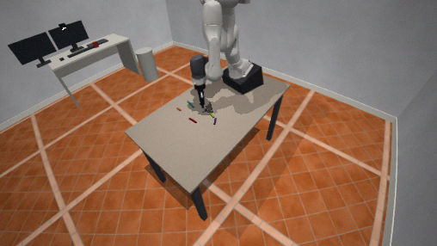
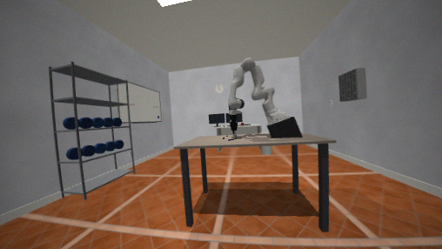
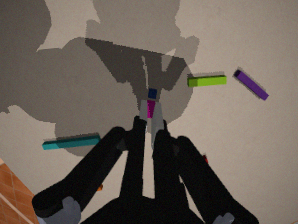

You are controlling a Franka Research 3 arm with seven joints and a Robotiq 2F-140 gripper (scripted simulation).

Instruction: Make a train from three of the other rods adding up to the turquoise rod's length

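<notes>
My gripper is now 40 mm above the small blue rod, 20 mm past it and 10 mm to the right of it. From my hand the other things lie so: magenta rod (30 mm below); then lime rod (80 mm to the left, 40 mm below, 10 mm behind); then red rod (120 mm ahead, 40 mm below, 20 mm to the left).
</notes>
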